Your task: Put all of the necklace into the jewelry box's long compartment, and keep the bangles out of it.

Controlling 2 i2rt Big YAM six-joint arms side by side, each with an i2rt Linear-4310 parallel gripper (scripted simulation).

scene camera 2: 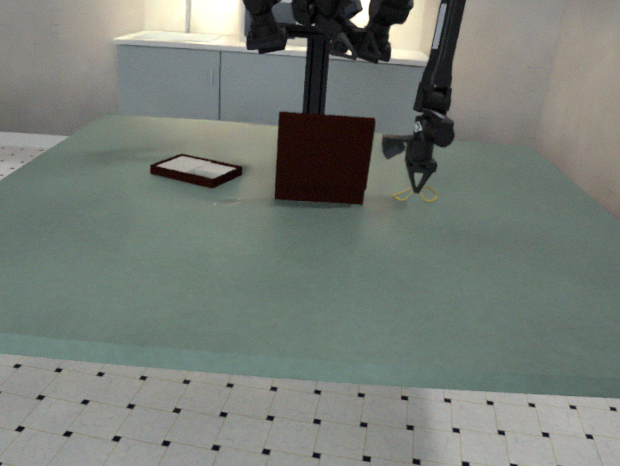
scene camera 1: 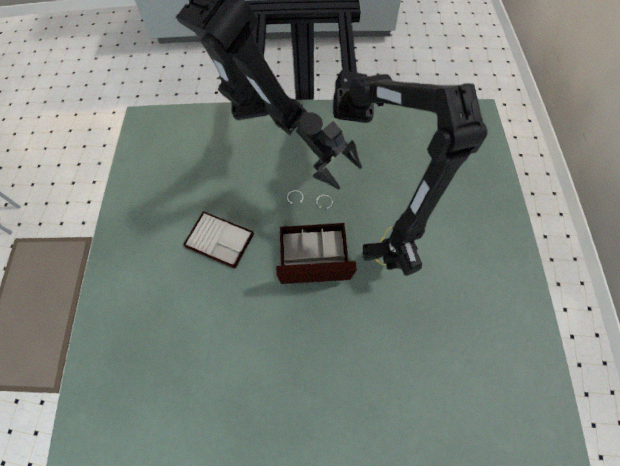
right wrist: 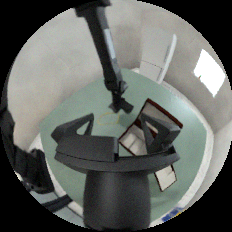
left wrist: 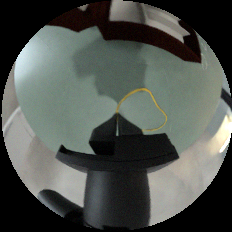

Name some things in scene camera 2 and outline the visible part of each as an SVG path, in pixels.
My left gripper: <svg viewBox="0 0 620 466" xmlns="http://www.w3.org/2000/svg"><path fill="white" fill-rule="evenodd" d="M425 138L424 140L427 142L424 160L410 159L405 154L404 161L406 162L414 193L419 193L432 173L437 171L438 162L433 157L434 143ZM415 172L423 173L418 186L416 186Z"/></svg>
My right gripper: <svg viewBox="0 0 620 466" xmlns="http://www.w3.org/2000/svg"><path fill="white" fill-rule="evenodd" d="M325 28L326 36L331 39L328 51L330 55L356 60L358 57L355 51L358 46L357 41L358 38L363 38L359 54L379 59L381 54L376 45L374 34L371 31L366 31L361 27L337 28L333 35ZM370 42L376 54L367 51L367 47Z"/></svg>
A jewelry box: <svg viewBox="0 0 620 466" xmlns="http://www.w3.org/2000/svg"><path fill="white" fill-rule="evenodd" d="M279 111L275 199L363 205L376 124L375 118Z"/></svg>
A shallow tray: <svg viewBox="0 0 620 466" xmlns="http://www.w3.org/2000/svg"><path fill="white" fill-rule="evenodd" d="M150 165L150 174L212 189L242 175L242 166L187 154L179 154Z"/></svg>
